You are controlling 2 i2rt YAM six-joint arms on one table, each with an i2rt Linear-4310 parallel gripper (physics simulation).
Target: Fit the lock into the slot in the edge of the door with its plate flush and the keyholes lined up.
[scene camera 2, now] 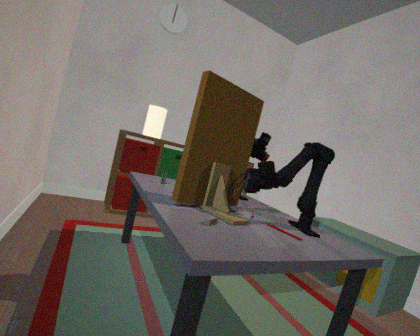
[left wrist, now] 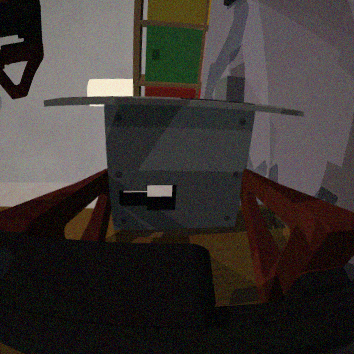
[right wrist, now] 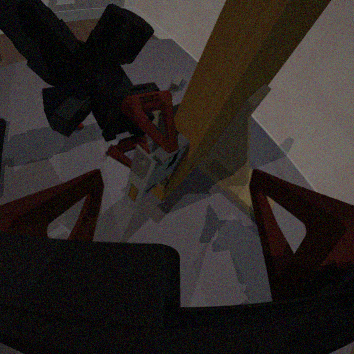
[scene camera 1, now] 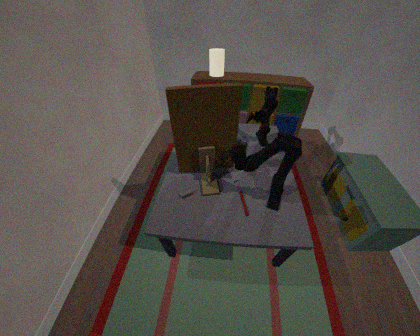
Labels:
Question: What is my right gripper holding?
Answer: Nothing.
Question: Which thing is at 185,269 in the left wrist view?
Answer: My left gripper.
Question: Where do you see a brown door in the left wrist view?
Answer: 233,277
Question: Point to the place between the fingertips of my right gripper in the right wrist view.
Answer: At 176,176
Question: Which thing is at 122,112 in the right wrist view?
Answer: My left gripper.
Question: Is my right gripper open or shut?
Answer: Open.

